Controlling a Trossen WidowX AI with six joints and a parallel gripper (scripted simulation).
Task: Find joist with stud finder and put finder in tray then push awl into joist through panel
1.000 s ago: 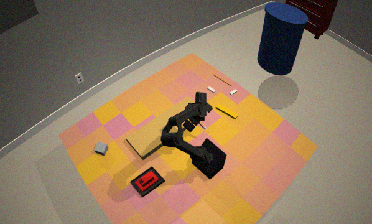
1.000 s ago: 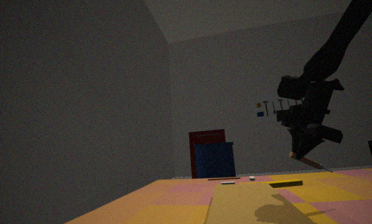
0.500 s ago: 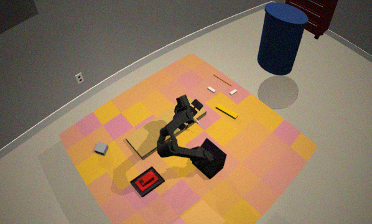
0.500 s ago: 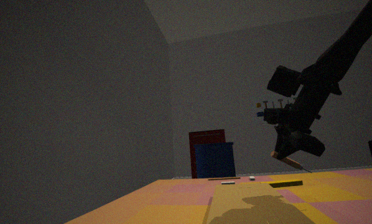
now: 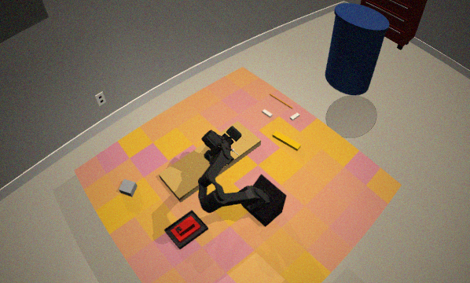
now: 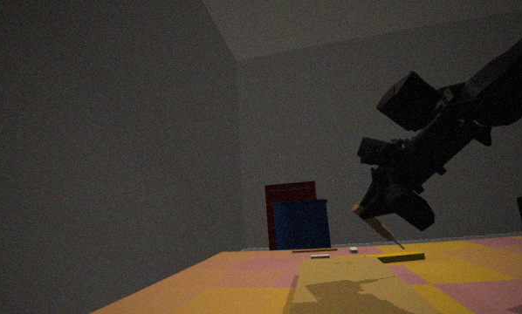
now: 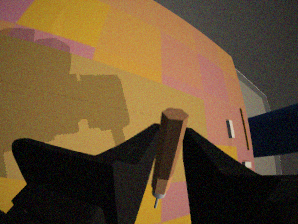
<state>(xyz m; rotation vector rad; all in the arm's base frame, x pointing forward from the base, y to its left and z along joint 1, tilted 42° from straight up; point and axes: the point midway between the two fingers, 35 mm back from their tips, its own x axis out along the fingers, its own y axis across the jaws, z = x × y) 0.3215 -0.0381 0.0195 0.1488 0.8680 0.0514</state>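
Right now my gripper tip is 4 cm past the awl, 2 cm to the left of it and 4 cm above it. Also, from my gripper tip: yellow bar (11 cm behind, 33 cm to the right, 15 cm below); then dark tray (22 cm behind, 37 cm to the left, 14 cm below); then red stud finder (22 cm behind, 38 cm to the left, 11 cm below).
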